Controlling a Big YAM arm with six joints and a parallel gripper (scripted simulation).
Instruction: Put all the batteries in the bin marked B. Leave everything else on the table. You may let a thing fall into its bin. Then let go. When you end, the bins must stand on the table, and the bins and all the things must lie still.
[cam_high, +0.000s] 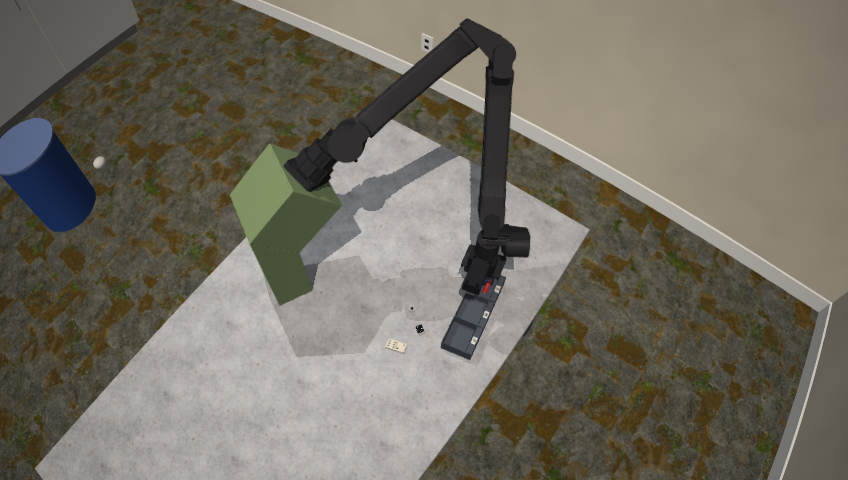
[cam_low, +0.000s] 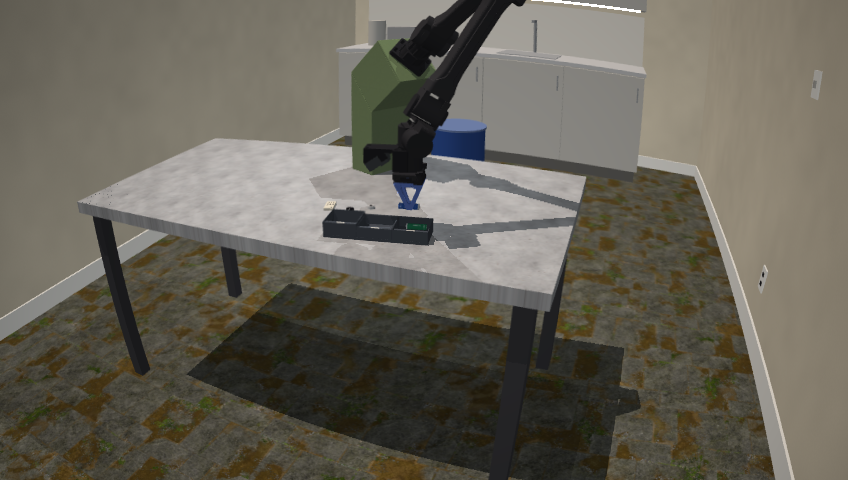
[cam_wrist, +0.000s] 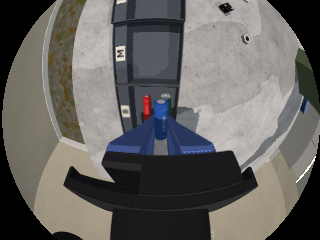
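Now: hand 6 cm above the green battery, 1 cm to the right of it and 1 cm past it. From my hand the other things lie so: red battery (6 cm below, 2 cm to the left, 2 cm ahead); then blue battery (right at my hand); then dark three-compartment bin (7 cm to the right, 5 cm below, 4 cm ahead).
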